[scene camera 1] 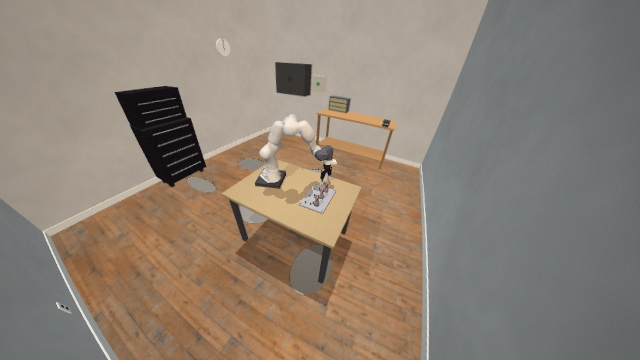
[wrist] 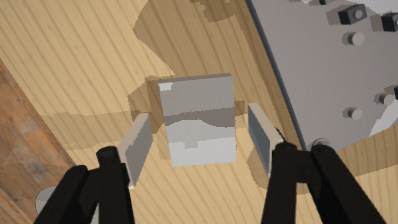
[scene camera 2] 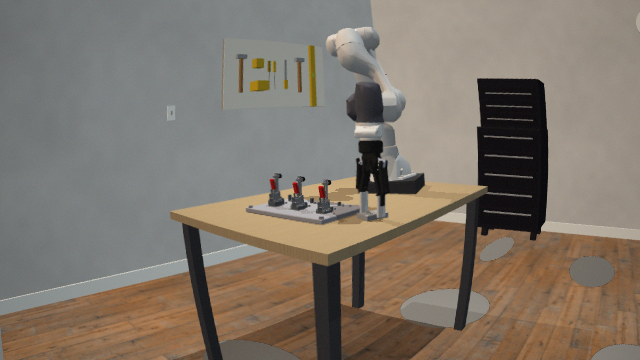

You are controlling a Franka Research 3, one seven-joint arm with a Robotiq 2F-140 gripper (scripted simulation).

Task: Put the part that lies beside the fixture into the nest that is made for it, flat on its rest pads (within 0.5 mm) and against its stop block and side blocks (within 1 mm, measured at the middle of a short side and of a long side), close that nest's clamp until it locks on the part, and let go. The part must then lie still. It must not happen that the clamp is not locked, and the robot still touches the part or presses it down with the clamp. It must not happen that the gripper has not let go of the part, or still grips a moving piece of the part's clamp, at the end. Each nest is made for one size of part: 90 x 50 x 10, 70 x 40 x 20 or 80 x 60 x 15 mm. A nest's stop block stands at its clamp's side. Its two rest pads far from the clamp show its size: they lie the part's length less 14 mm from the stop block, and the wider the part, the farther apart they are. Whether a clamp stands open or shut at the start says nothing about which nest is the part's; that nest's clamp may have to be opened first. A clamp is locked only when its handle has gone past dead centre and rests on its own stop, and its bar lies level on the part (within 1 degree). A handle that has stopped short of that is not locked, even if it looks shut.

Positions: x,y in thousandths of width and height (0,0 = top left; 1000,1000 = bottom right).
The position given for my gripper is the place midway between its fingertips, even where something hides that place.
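I can see my gripper (scene camera 2: 582,596), and the wrist view has my gripper too (wrist: 499,547). There's a fixture plate (scene camera 2: 484,599), and that plate is also there in the wrist view (wrist: 808,342). And I see a part (wrist: 499,498) as well.
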